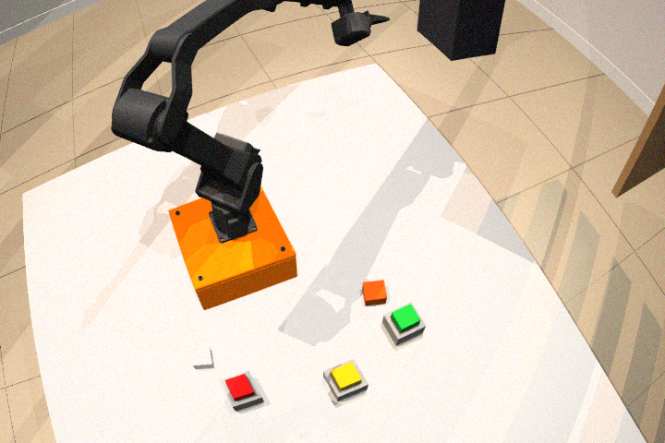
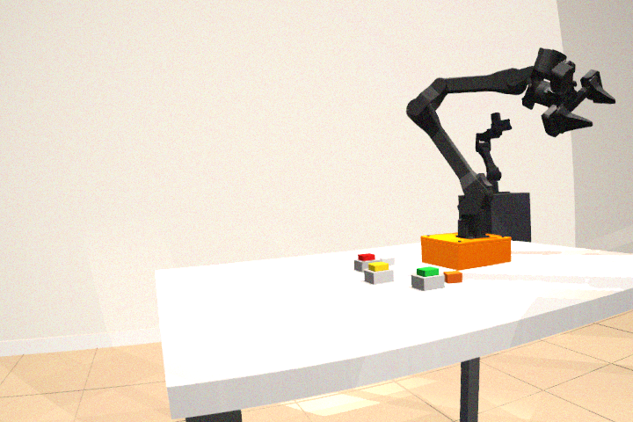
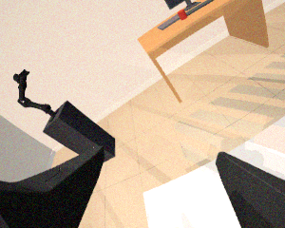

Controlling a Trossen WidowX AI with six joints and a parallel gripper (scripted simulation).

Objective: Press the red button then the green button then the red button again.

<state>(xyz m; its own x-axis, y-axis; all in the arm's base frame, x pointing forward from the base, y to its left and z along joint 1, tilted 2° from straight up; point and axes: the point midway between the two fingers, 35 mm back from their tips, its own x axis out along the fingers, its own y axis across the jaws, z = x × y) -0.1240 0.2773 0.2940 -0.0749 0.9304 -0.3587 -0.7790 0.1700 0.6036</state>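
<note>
Right now the red button is 380 mm ahead of my gripper tip, 410 mm to the right of it and 300 mm below it. Round my gripper tip: yellow button (420 mm ahead, 260 mm to the right, 300 mm below); then small orange block (310 mm ahead, 160 mm to the right, 320 mm below); then green button (380 mm ahead, 150 mm to the right, 300 mm below).
</note>
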